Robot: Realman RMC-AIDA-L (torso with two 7-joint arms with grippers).
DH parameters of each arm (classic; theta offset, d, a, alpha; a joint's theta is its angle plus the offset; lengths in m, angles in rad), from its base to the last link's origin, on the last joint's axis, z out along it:
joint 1: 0 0.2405 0 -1.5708
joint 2: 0 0 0 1.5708
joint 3: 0 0.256 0 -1.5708
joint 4: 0 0 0 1.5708
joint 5: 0 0.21 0 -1.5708
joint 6: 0 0 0 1.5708
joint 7: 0 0.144 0 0
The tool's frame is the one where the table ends.
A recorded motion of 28 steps. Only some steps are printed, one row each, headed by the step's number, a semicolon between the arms.
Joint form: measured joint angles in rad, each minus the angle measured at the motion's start. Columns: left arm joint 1, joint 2, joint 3, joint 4, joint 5, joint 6, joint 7; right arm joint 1, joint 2, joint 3, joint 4, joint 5, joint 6, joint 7.
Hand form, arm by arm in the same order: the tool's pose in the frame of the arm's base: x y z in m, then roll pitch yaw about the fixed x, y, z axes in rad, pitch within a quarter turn. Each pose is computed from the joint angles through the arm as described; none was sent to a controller.
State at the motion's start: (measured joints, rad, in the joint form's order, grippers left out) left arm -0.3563 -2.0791 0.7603 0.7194 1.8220 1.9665 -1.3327; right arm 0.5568 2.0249 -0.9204 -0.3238 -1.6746 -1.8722 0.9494
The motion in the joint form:
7: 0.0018 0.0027 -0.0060 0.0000 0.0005 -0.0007 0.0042; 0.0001 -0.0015 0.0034 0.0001 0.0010 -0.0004 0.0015
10: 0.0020 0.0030 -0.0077 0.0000 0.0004 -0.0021 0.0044; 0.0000 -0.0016 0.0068 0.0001 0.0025 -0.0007 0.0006
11: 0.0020 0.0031 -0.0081 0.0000 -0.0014 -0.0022 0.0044; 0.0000 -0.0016 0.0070 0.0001 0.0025 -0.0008 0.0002
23: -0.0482 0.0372 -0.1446 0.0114 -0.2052 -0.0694 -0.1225; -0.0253 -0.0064 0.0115 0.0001 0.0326 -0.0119 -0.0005
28: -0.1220 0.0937 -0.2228 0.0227 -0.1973 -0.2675 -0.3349; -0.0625 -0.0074 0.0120 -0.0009 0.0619 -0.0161 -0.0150
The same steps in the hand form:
7: -0.2579 0.2517 0.0216 3.0190 -0.7284 0.3929; 0.2279 0.2771 -0.0186 3.0856 0.8339 -0.1354
10: -0.2582 0.2519 0.0219 3.0223 -0.7290 0.3924; 0.2278 0.2775 -0.0181 3.0912 0.8372 -0.1324
11: -0.2581 0.2521 0.0221 3.0237 -0.7308 0.3917; 0.2278 0.2775 -0.0180 3.0917 0.8374 -0.1318
23: -0.2483 0.2931 0.0731 -3.0414 -0.9595 0.3486; 0.2332 0.2743 -0.0127 3.1187 0.8663 -0.1387
28: -0.2533 0.3407 0.1089 -2.9830 -0.9927 0.5383; 0.2414 0.2679 -0.0095 -3.1205 0.8906 -0.1366

